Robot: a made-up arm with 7 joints.
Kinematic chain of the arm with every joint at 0, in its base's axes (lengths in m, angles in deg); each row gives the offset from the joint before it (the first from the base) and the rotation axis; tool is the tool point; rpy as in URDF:
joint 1: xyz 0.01 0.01 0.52 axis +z
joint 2: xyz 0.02 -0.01 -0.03 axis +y
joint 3: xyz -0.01 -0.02 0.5 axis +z
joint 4: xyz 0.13 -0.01 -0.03 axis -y
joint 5: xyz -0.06 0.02 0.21 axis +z
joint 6: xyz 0 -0.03 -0.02 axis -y
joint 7: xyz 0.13 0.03 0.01 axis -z
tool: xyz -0.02 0.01 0 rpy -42.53 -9.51 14.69
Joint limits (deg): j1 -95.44..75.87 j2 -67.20..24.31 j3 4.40..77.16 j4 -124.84..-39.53 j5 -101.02..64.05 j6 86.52..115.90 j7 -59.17..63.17
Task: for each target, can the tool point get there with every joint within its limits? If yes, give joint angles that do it. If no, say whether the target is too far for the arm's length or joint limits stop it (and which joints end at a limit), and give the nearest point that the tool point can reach.
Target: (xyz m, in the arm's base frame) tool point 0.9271 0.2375 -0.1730
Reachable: no: too far | nearest point 0.5126 0.1347 0.6140 | short by 0.895 m
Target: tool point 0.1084 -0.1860 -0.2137
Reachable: no: joint limits stop it (at a limit: joint 2, joint 3, joint 4, joint 5, joint 7) | nearest point 0.2399 -0.4479 0.6145 | short by 0.879 m
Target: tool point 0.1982 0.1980 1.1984
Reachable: yes | joints -33.07 -9.45 52.16 -55.23 -71.67 107.57 -18.70
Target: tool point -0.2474 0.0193 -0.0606
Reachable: no: joint limits stop it (at a limit: joint 2, joint 3, joint 4, joint 5, joint 6, joint 7) | nearest point -0.4465 0.0265 0.6214 | short by 0.711 m
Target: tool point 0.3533 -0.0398 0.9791
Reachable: yes | joints -80.76 -18.26 53.56 -110.99 -27.69 95.95 -30.04
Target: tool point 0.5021 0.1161 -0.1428
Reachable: no: joint limits stop it (at a limit: joint 2, joint 3, joint 4, joint 5, joint 7) | nearest point 0.5142 0.1187 0.6138 | short by 0.757 m
